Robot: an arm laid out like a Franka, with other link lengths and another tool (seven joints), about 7 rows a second.
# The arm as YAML. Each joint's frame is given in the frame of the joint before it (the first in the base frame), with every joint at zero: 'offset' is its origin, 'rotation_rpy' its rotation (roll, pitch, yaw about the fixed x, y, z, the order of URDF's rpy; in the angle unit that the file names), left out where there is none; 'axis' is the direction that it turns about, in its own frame. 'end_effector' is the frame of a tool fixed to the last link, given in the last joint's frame.
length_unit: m
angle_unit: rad
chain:
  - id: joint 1
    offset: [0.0, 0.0, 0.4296]
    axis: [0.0, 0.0, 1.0]
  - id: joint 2
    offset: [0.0, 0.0, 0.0]
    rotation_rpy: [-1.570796, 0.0, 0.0]
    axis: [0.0, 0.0, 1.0]
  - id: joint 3
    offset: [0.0, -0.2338, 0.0]
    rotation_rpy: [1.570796, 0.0, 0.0]
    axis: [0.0, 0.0, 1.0]
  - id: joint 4
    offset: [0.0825, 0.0, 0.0]
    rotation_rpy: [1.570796, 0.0, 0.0]
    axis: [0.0, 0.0, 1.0]
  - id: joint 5
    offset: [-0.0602, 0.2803, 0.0]
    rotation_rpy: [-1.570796, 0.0, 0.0]
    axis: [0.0, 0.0, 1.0]
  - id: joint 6
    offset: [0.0, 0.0, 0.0]
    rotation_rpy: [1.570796, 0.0, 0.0]
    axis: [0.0, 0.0, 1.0]
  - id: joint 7
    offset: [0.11, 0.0, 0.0]
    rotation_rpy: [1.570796, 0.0, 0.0]
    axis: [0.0, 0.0, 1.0]
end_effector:
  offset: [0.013, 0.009, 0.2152]
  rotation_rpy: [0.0, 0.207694, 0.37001]
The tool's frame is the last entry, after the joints.
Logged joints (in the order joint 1, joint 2, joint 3, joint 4, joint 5, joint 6, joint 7), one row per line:
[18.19, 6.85, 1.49, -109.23, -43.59, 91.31, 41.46]
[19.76, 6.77, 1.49, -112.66, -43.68, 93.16, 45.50]
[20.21, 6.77, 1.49, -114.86, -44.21, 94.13, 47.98]
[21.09, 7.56, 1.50, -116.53, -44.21, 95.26, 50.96]
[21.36, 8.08, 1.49, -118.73, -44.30, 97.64, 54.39]
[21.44, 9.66, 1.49, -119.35, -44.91, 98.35, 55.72]
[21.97, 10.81, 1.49, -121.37, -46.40, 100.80, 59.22]
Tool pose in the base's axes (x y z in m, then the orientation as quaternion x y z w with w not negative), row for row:
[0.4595, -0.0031, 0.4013, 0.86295, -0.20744, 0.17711, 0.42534]
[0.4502, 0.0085, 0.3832, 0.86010, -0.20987, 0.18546, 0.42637]
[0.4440, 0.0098, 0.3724, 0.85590, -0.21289, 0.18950, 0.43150]
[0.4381, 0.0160, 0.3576, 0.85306, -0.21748, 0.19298, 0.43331]
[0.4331, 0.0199, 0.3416, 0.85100, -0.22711, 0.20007, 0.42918]
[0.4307, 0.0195, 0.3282, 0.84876, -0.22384, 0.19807, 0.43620]
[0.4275, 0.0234, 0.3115, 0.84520, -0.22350, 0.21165, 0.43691]
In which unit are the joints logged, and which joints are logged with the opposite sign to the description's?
The joints are logged in degrees. Opposite sign: none.
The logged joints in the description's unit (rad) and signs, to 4 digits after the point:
[0.3175, 0.1196, 0.0260, -1.9064, -0.7608, 1.5937, 0.7236]
[0.3449, 0.1182, 0.0260, -1.9663, -0.7624, 1.6259, 0.7941]
[0.3527, 0.1182, 0.0260, -2.0047, -0.7716, 1.6429, 0.8374]
[0.3681, 0.1319, 0.0262, -2.0338, -0.7716, 1.6626, 0.8894]
[0.3728, 0.1410, 0.0260, -2.0722, -0.7732, 1.7041, 0.9493]
[0.3742, 0.1686, 0.0260, -2.0831, -0.7838, 1.7165, 0.9725]
[0.3834, 0.1887, 0.0260, -2.1183, -0.8098, 1.7593, 1.0336]

